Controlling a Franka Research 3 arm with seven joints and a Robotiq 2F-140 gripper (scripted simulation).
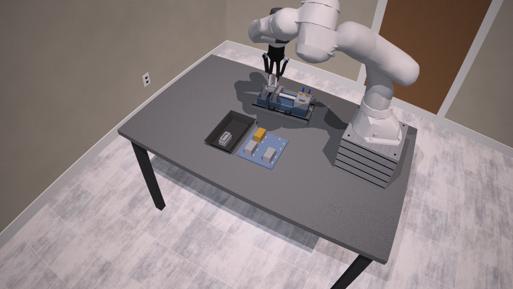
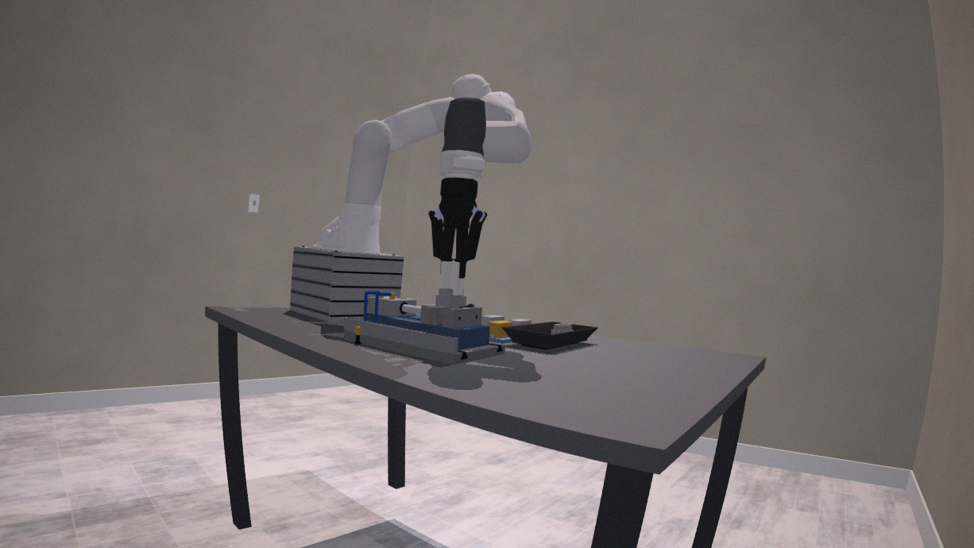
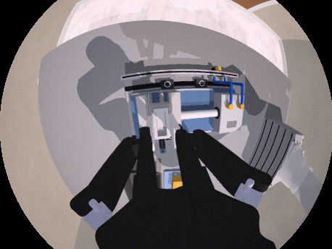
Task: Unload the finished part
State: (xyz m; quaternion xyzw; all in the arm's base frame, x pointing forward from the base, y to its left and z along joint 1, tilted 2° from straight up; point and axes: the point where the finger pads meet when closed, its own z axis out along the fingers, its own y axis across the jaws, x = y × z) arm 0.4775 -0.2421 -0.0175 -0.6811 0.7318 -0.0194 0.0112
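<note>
The blue vise is 11 cm below my hand, 7 cm behind it and 1 cm to the left of it. The rest, counted from my hand: yellow block: 27 cm to the left, 13 cm below, 2 cm behind; then grey rail: 12 cm below, 8 cm to the right, 8 cm behind; then blue plate: 32 cm to the left, 15 cm below, 5 cm behind.
</note>
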